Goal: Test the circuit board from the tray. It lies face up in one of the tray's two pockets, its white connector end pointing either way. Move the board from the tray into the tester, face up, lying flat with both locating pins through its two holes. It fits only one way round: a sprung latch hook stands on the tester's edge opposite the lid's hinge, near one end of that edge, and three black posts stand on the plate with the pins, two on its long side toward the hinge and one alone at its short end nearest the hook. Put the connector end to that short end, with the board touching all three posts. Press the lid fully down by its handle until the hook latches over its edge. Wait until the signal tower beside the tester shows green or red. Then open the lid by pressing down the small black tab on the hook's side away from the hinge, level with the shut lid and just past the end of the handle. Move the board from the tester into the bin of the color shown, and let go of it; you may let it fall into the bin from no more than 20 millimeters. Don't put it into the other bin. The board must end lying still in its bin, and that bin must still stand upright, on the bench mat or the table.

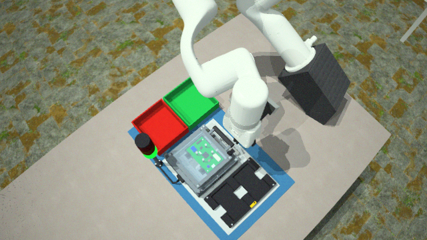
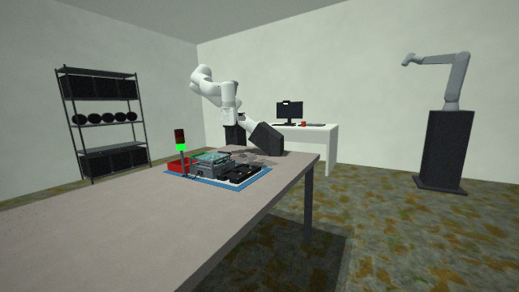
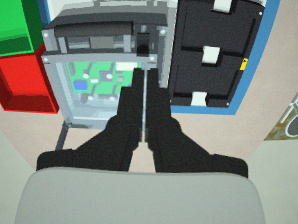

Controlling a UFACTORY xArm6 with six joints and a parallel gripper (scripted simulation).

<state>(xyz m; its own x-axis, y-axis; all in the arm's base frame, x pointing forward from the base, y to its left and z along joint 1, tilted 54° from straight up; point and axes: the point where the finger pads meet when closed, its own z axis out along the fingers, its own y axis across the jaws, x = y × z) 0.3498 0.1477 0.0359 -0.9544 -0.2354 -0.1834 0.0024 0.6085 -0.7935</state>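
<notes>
Now: the black latch hook 2 cm ahead of my hand and 12 cm below it. Also, from my hand: green circuit board (8 cm ahead, 6 cm to the right, 14 cm below); then tester lid (9 cm ahead, 6 cm to the right, 12 cm below); then green bin (2 cm behind, 26 cm to the right, 19 cm below).
</notes>
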